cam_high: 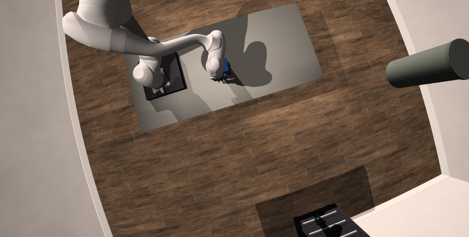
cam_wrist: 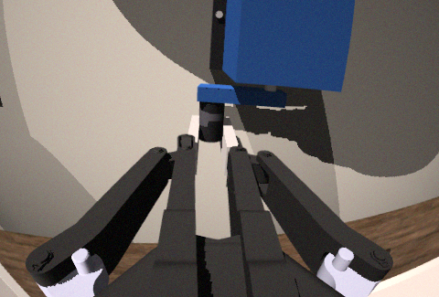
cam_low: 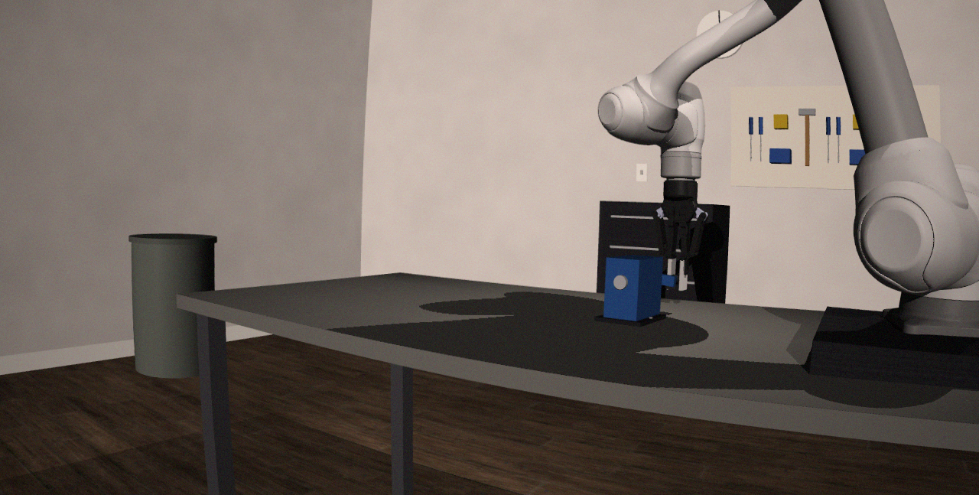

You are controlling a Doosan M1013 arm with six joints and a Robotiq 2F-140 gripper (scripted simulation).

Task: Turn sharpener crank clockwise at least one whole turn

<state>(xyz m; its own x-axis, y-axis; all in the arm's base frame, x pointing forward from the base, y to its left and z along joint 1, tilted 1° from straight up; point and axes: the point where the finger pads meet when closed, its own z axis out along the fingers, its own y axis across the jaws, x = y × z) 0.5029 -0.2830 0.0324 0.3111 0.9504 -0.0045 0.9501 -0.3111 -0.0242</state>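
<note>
Now: hand 2 cm to the right of the crank, 1 cm short of it and 1 cm above it.
</note>
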